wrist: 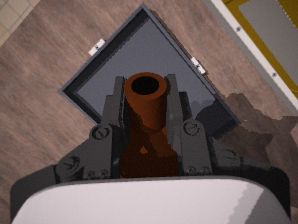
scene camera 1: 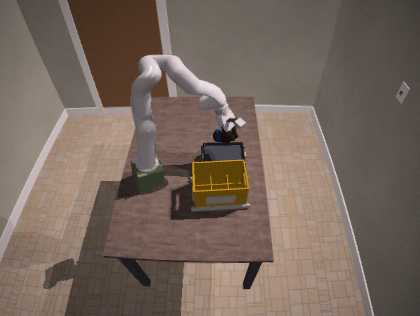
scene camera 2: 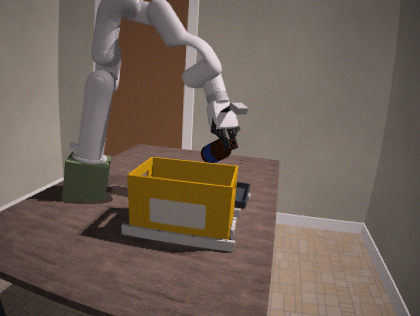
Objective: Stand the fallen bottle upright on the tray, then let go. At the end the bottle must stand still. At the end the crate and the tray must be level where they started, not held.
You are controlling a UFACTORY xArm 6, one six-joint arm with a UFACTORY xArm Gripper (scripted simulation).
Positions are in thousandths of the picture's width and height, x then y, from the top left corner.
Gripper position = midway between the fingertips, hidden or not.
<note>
In view: the gripper (scene camera 2: 551, 473), a crate (scene camera 2: 451, 625), a bottle (wrist: 498, 694) and a tray (scene camera 1: 508, 479).
The crate shows as well in scene camera 1 (scene camera 1: 504, 568). The tray shows as well in the wrist view (wrist: 475, 199). The gripper is seen too in the wrist view (wrist: 492, 404).
</note>
